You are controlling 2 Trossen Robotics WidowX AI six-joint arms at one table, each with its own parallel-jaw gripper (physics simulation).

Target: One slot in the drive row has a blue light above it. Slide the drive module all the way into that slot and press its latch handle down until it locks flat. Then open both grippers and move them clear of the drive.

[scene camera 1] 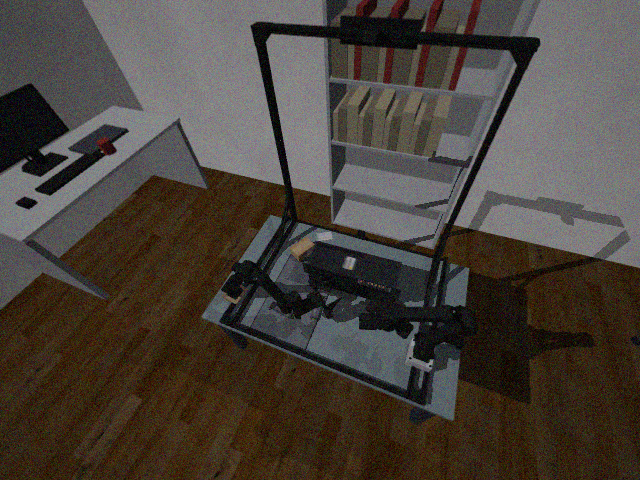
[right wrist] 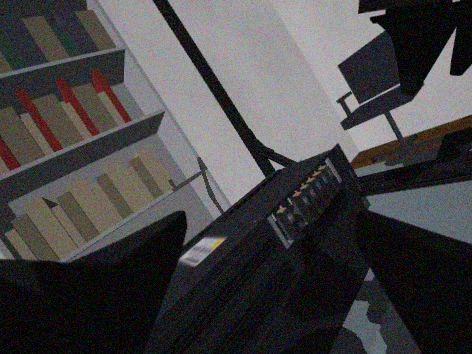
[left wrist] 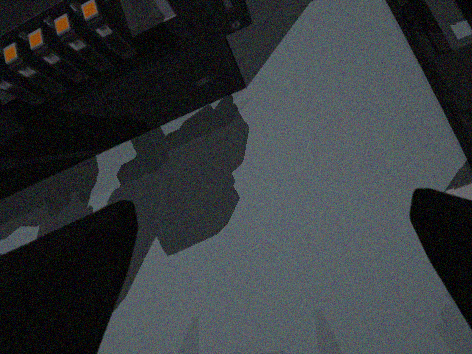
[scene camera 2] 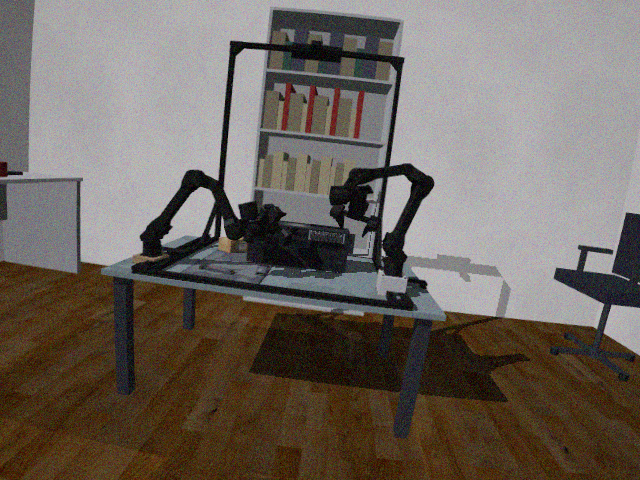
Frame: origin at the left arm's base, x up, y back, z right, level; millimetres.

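Where they show: left gripper, fingertip midpoint: (right wrist: 433, 84) (left wrist: 273, 208) (scene camera 2: 352, 233); right gripper, fingertip midpoint: (scene camera 1: 337, 288) (right wrist: 266, 217) (scene camera 2: 292, 221); left arm's base at its link origin: (scene camera 1: 421, 352) (scene camera 2: 392, 274); right arm's base at its link origin: (scene camera 1: 235, 292) (scene camera 2: 151, 254).
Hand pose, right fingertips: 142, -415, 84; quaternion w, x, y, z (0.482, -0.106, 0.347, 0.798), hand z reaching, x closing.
Each offset is from my right fingertips to the top centre of the thing, as dx, dy, dz. "pt": to the spot under its first point. Level surfaces: height alone.
A black server chassis {-39, +19, +178} (scene camera 1: 347, 269) (scene camera 2: 304, 250) (left wrist: 147, 81) (right wrist: 256, 253) lies on the grey table {dx -215} (scene camera 1: 366, 352) (scene camera 2: 361, 285) (left wrist: 322, 175). Its drive row {pt -50, +145, +98} (scene camera 1: 374, 286) (scene camera 2: 328, 235) (right wrist: 306, 201) shows small orange lights, and a faint blue light {pt -43, +200, +112} (right wrist: 323, 162) sits at the far end in the right wrist view. I cannot make out the drive module apart from the dark chassis. My left gripper (scene camera 1: 371, 322) (scene camera 2: 355, 224) (left wrist: 273, 208) is open and empty, raised beside the chassis's right end. My right gripper (scene camera 1: 314, 303) (scene camera 2: 270, 225) (right wrist: 266, 217) is open and empty, low at the chassis's left front.
A black frame (scene camera 1: 272, 119) (scene camera 2: 225, 143) stands over the table, with a bookshelf (scene camera 1: 334, 157) (scene camera 2: 263, 143) behind it. A tan block {-153, -312, +256} (scene camera 1: 302, 248) (scene camera 2: 231, 244) lies left of the chassis. A white box (scene camera 1: 421, 351) (scene camera 2: 391, 284) sits by the left arm's base.
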